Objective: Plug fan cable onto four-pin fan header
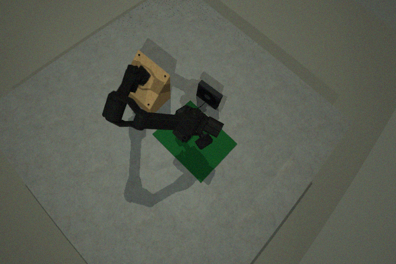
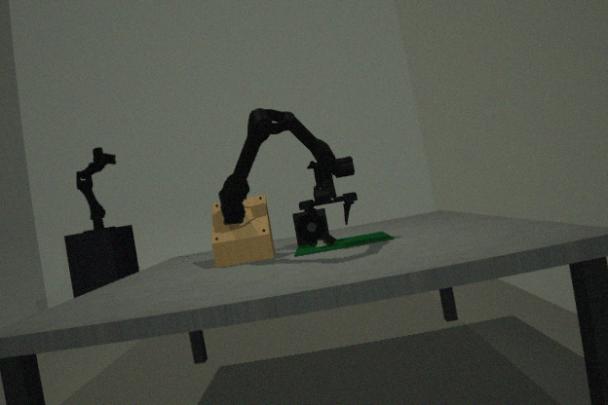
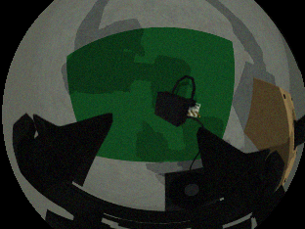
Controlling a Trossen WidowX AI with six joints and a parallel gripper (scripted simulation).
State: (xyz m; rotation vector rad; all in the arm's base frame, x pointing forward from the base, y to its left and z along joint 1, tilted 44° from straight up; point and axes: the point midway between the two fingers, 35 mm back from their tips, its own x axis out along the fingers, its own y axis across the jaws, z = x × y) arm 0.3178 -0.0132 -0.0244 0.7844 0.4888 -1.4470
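Now: the dark plug 20 mm behind my gripper tip, 10 mm to the right of it and 30 mm below it. The rest, counted from my gripper tip: black fan (80 mm behind, 170 mm to the left); green board (20 mm ahead, 70 mm below).
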